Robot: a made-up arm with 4 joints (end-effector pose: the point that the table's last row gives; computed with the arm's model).
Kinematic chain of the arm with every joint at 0, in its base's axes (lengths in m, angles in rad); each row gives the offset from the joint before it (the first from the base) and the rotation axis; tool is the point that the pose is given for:
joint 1: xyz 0 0 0.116 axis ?
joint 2: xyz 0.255 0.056 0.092 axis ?
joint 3: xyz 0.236 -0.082 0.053 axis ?
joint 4: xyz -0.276 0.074 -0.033 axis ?
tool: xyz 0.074 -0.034 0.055
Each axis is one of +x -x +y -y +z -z.
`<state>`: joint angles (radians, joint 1 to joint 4).
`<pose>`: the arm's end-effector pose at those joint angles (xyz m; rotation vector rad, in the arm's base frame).
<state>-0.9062 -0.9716 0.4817 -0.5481</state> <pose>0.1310 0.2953 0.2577 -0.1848 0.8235 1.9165</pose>
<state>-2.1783 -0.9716 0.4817 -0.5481</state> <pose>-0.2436 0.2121 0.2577 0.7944 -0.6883 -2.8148</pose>
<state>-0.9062 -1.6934 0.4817 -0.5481</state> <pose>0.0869 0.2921 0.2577 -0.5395 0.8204 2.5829</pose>
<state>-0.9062 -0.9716 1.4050 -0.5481</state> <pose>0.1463 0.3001 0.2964 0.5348 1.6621 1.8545</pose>
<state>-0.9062 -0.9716 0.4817 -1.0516</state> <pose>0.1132 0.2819 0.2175 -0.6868 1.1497 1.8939</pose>
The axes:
joint 1: -z
joint 2: -z
joint 3: +x
joint 4: -y

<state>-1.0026 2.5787 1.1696 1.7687</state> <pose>-0.0022 0.3540 0.3090 -0.6335 -2.1150 -2.0335</pose>
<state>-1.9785 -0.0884 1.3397 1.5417</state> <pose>-0.0078 0.1847 0.3097 1.5779 0.2332 0.5922</pose>
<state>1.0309 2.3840 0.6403 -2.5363</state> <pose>0.2402 -0.2299 0.1884 2.3979 -0.5863 -0.8704</pose>
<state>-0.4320 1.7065 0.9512 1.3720</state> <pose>0.0895 0.2043 0.3228 -0.1284 -1.6938 -1.6402</pose>
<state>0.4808 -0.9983 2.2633 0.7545</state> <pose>0.3065 -0.2121 0.2549 2.0940 0.1568 -0.5426</pose>
